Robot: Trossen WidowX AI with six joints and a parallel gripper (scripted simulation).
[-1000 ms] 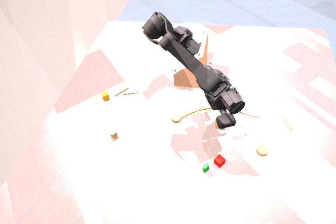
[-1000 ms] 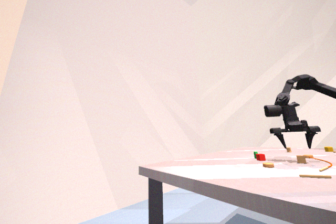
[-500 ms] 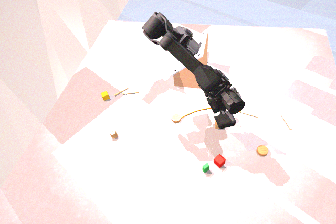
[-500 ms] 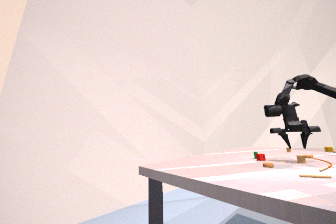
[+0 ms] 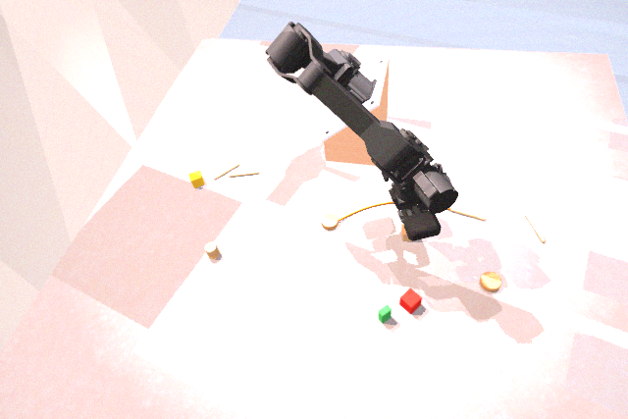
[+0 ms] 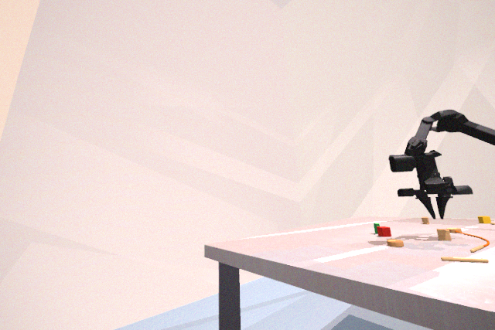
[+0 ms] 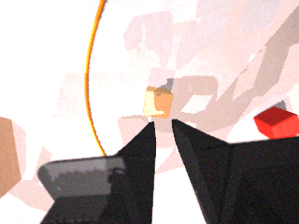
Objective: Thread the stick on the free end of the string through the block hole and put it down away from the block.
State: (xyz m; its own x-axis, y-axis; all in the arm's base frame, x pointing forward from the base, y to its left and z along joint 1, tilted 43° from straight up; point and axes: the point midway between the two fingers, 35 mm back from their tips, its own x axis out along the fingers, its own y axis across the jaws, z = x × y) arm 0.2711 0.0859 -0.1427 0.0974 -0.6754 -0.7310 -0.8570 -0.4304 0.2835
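My gripper tip is now 1 cm past the wooden block, 1 cm to the right of it and 5 cm above it. Round my gripper tip: red cube 16 cm ahead, 4 cm to the left, 5 cm below; then green block 20 cm ahead, 4 cm below; then round wooden button 1 cm ahead, 18 cm to the right, 5 cm below.
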